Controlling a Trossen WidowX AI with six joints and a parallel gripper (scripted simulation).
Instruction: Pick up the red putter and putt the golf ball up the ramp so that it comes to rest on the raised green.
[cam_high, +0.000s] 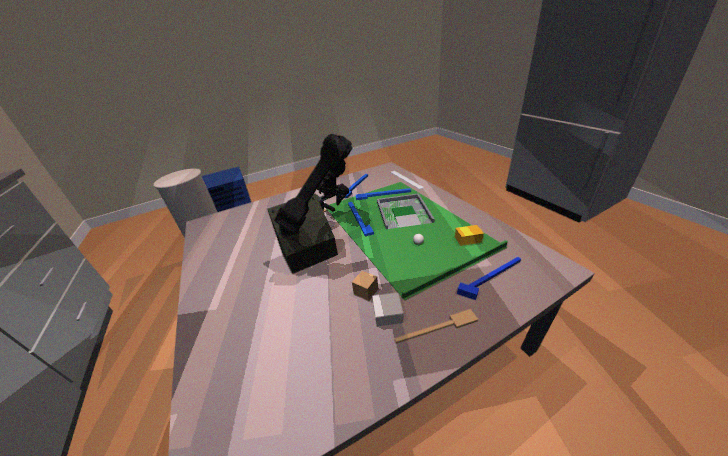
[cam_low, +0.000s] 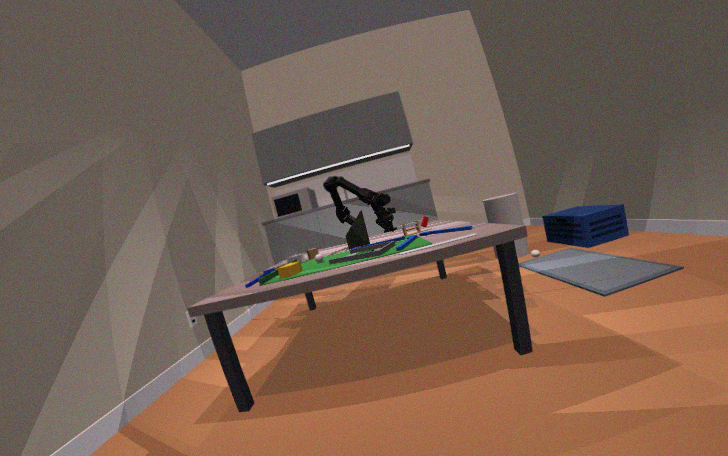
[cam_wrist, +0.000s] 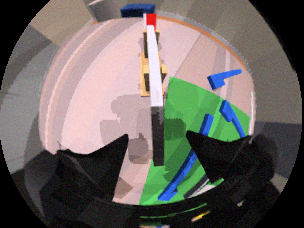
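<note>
Right now the tan cube is 510 mm to the right of my gripper tip, 60 mm behind it and 20 mm below it. The rest, counted from my gripper tip: tan stand: 120 mm to the left, 40 mm behind, 20 mm below; then green mat: 260 mm ahead, 230 mm to the right, 50 mm below; then white golf ball: 390 mm to the right, 240 mm ahead, 30 mm below.
</note>
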